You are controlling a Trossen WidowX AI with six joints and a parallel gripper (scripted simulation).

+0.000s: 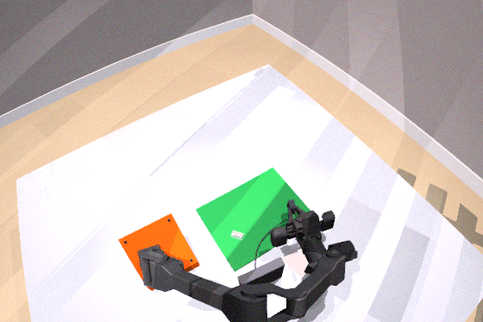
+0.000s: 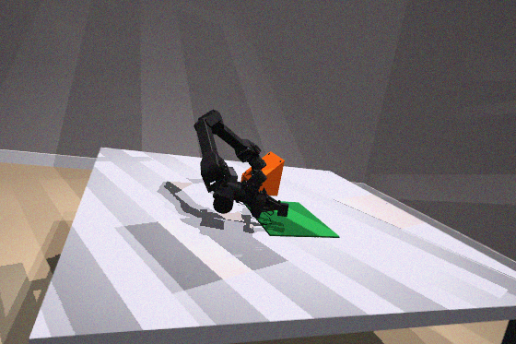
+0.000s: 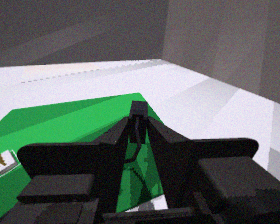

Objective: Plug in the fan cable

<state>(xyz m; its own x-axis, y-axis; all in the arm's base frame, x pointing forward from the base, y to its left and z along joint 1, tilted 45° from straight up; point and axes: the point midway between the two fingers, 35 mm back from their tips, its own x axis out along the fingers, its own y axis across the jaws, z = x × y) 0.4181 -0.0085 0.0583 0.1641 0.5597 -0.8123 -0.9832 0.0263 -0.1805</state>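
My gripper tip is now 9 cm past the green board, 6 cm to the right of it and 8 cm above it. Round my gripper tip: dark fan block (17 cm behind, 14 cm to the right, 1 cm below); then dark plug (1 cm below).
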